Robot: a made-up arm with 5 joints. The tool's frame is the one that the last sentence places.
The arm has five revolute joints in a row. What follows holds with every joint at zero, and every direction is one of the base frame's.
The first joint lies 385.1 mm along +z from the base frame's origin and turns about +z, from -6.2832 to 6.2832 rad.
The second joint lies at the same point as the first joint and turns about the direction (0, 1, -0.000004), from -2.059 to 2.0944 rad.
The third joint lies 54 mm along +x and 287.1 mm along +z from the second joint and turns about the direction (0, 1, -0.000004), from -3.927 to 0.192 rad.
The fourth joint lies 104.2 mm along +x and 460.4 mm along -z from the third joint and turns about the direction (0, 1, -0.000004), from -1.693 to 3.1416 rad.
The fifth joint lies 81.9 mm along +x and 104.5 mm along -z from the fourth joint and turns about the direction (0, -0.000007, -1), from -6.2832 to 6.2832 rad.
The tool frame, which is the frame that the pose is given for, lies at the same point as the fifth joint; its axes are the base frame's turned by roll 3.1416, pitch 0 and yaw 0 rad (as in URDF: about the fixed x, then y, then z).
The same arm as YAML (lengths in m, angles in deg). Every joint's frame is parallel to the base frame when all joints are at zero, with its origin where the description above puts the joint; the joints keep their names.
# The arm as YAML. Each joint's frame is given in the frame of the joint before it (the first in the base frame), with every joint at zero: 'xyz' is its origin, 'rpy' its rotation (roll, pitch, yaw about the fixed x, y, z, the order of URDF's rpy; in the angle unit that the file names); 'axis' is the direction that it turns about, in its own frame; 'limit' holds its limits. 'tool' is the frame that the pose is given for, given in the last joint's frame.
units:
  length: m
  angle: deg
joints:
  - name: joint 1
    type: revolute
    origin:
      xyz: [0.0, 0.0, 0.3851]
      rpy: [0.0, 0.0, 0.0]
    axis: [0.0, 0.0, 1.0]
    limit:
      lower: -360.0
      upper: 360.0
  - name: joint 2
    type: revolute
    origin:
      xyz: [0.0, 0.0, 0.0]
      rpy: [0.0, 0.0, 0.0]
    axis: [0.0, 1.0, 0.0]
    limit:
      lower: -117.97
      upper: 120.0
  - name: joint 3
    type: revolute
    origin:
      xyz: [0.054, 0.0, 0.2871]
      rpy: [0.0, 0.0, 0.0]
    axis: [0.0, 1.0, 0.0]
    limit:
      lower: -225.0
      upper: 11.0
  - name: joint 4
    type: revolute
    origin:
      xyz: [0.1042, 0.0, -0.4604]
      rpy: [0.0, 0.0, 0.0]
    axis: [0.0, 1.0, 0.0]
    limit:
      lower: -97.0
      upper: 180.0
  - name: joint 5
    type: revolute
    origin:
      xyz: [0.0819, 0.0, -0.1045]
      rpy: [0.0, 0.0, 0.0]
    axis: [0.0, 0.0, -1.0]
    limit:
      lower: -360.0
      upper: 360.0
tool:
  origin:
    xyz: [0.0, 0.0, 0.0]
    rpy: [-180.0, 0.0, 0.0]

